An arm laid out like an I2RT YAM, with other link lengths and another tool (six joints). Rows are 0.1 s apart.
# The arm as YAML. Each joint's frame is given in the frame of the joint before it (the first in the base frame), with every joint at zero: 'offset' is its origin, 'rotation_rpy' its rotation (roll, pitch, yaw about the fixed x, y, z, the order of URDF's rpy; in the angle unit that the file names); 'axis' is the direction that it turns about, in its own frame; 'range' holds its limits. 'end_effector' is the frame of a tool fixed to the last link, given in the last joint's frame.
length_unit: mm
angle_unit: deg
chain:
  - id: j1
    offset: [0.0, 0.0, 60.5]
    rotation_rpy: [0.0, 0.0, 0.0]
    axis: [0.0, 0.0, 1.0]
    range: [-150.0, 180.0]
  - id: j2
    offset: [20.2, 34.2, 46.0]
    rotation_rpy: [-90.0, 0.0, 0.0]
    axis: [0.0, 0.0, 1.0]
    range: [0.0, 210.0]
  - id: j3
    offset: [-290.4, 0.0, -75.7]
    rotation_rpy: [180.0, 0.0, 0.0]
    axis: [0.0, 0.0, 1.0]
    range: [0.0, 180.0]
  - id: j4
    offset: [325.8, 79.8, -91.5]
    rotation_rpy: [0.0, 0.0, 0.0]
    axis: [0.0, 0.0, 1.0]
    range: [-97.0, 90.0]
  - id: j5
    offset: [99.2, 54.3, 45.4]
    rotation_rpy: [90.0, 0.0, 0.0]
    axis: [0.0, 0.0, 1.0]
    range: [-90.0, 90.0]
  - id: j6
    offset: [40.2, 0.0, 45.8]
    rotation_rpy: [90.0, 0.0, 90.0]
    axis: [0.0, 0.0, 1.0]
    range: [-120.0, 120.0]
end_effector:
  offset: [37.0, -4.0, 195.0]
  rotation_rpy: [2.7, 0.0, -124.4]
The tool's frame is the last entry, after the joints.
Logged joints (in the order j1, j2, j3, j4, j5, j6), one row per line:
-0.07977 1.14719 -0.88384 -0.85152 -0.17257 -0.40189
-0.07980 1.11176 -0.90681 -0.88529 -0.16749 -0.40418
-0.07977 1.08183 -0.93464 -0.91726 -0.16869 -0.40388
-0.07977 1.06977 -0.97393 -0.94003 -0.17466 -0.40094
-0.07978 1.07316 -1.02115 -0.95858 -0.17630 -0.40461
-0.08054 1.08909 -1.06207 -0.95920 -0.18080 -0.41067
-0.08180 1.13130 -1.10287 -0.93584 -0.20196 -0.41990
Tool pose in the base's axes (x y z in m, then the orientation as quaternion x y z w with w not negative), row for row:
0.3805 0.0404 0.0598 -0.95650 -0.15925 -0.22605 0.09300
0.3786 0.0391 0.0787 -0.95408 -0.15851 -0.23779 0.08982
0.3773 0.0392 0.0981 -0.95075 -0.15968 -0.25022 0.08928
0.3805 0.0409 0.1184 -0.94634 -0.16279 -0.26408 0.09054
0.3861 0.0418 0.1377 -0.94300 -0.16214 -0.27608 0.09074
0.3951 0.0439 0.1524 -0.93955 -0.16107 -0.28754 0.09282
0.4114 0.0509 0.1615 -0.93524 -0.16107 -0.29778 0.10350
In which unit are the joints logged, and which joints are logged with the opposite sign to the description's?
The joints are logged in radians. Opposite sign: j1, j3, j6.
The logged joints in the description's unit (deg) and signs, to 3 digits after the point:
4.570 65.729 50.640 -48.789 -9.888 23.027
4.572 63.699 51.956 -50.723 -9.596 23.158
4.570 61.984 53.551 -52.555 -9.665 23.141
4.570 61.293 55.802 -53.860 -10.007 22.972
4.571 61.488 58.508 -54.923 -10.101 23.182
4.615 62.400 60.852 -54.958 -10.359 23.530
4.687 64.819 63.190 -53.620 -11.571 24.058

